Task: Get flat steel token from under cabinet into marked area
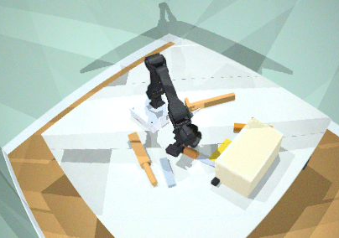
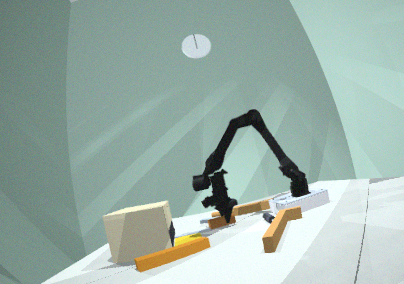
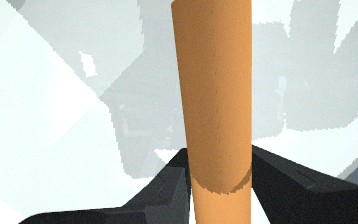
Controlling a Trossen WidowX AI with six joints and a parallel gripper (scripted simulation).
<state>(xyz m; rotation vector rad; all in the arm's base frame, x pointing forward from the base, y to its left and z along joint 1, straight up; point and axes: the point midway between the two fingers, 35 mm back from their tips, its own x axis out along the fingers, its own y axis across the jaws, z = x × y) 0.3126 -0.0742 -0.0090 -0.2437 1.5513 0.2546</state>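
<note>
Right now the grey flat bar is 13 cm to the right of my gripper tip and 5 cm ahead of it. The rest, counted from my gripper tip: orange paddle (18 cm to the right, 7 cm behind, 1 cm above); then orange bar (34 cm to the left, 15 cm ahead, 1 cm above).
</note>
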